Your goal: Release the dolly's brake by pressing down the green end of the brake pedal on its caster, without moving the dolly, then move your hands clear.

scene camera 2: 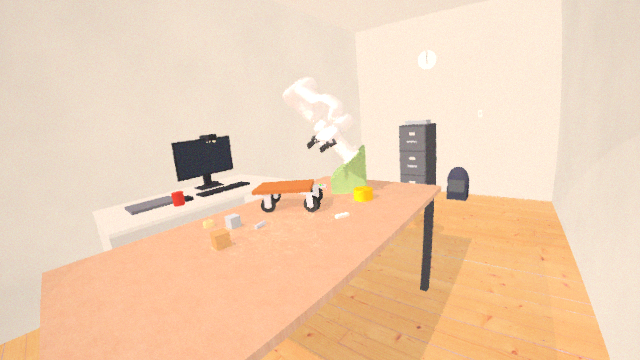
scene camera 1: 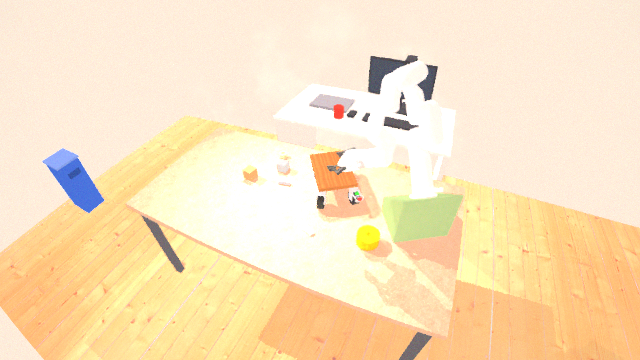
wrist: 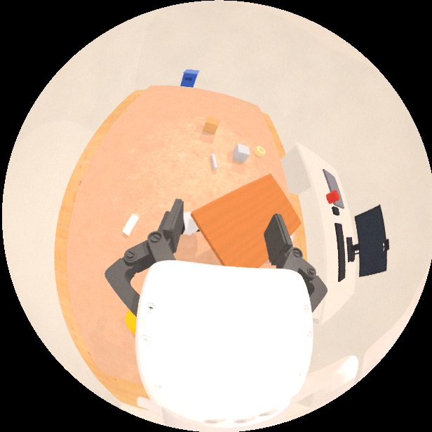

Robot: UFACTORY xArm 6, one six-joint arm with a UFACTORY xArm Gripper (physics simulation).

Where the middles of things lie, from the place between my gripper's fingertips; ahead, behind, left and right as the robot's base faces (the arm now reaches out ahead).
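Labels:
The dolly (scene camera 1: 326,181) is 250 mm below my hand, and it lies 150 mm to the right of my hand and 30 mm ahead of it.

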